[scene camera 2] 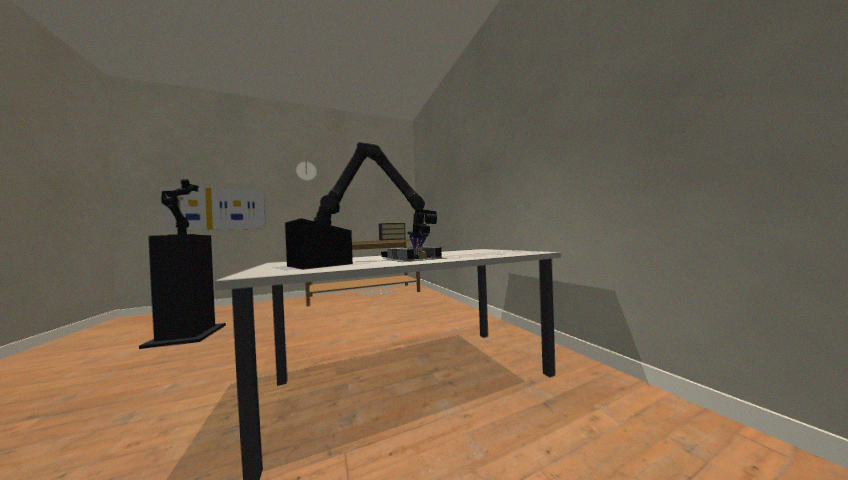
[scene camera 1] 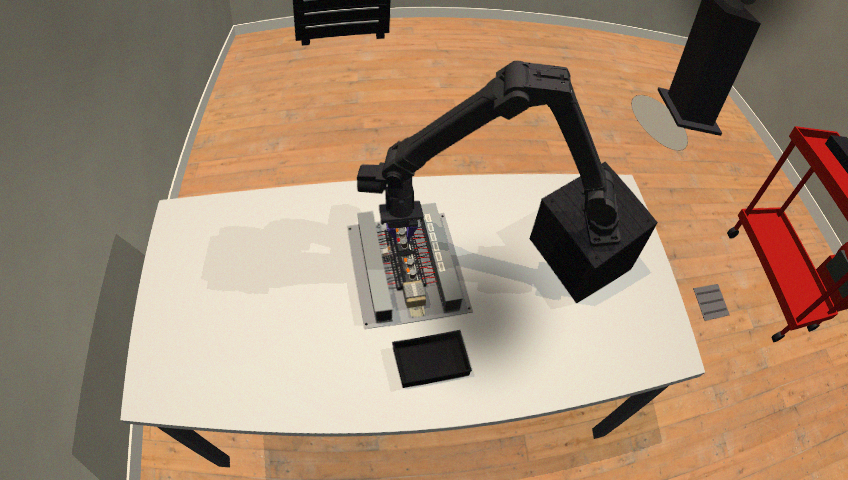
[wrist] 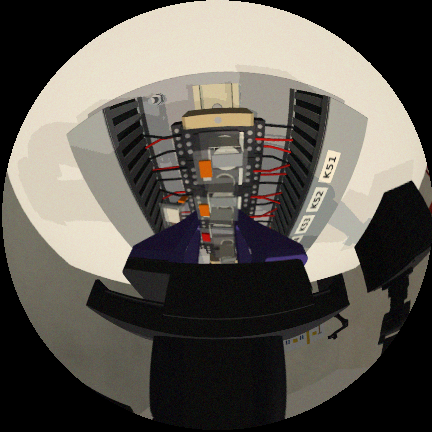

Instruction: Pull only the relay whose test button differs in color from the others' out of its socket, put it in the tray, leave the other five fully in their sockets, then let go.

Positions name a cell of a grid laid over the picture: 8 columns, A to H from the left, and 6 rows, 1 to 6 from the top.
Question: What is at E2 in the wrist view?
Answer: A beige-topped block.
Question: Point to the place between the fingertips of the gripper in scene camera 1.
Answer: D4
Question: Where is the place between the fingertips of the gripper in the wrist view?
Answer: At E3
